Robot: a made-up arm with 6 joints.
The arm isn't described. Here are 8 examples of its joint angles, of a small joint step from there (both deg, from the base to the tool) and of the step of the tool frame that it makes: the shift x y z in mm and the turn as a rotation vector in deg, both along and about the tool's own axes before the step.
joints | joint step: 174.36 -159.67 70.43 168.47 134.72 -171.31 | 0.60 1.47 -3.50 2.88 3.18 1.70
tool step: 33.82 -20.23 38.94 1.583 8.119 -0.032
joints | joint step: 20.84 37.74 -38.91 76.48 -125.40 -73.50 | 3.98 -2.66 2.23 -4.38 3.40 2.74
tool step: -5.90 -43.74 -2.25 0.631 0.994 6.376
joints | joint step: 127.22 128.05 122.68 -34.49 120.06 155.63 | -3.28 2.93 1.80 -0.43 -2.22 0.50
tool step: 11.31 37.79 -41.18 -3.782 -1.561 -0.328
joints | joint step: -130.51 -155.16 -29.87 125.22 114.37 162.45 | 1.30 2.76 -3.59 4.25 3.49 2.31
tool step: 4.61 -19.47 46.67 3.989 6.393 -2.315
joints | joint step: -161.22 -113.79 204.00 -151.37 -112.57 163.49 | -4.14 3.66 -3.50 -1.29 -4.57 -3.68
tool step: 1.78 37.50 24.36 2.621 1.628 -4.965
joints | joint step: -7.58 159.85 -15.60 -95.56 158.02 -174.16 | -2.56 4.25 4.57 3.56 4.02 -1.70
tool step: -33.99 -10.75 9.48 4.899 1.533 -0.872
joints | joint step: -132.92 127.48 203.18 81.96 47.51 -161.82 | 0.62 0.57 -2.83 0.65 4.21 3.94
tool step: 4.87 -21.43 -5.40 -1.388 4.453 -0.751
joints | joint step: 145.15 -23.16 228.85 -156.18 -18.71 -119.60 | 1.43 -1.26 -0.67 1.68 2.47 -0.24
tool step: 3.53 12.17 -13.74 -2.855 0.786 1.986
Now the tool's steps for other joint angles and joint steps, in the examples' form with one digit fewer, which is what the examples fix.
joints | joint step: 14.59 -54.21 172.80 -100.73 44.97 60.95 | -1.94 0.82 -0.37 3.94 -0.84 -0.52
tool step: -17.2 -4.7 -11.7 -2.25 0.28 2.12
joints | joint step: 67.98 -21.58 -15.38 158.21 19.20 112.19 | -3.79 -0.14 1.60 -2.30 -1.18 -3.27
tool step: -1.4 17.1 16.3 5.89 -3.42 3.26
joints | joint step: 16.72 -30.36 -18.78 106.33 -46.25 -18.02 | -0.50 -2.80 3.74 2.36 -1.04 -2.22
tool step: -26.3 -42.0 -20.8 4.95 1.32 -6.79
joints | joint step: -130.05 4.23 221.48 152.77 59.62 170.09 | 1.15 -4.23 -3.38 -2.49 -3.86 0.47
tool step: 20.7 -9.5 23.1 0.82 -4.75 2.13
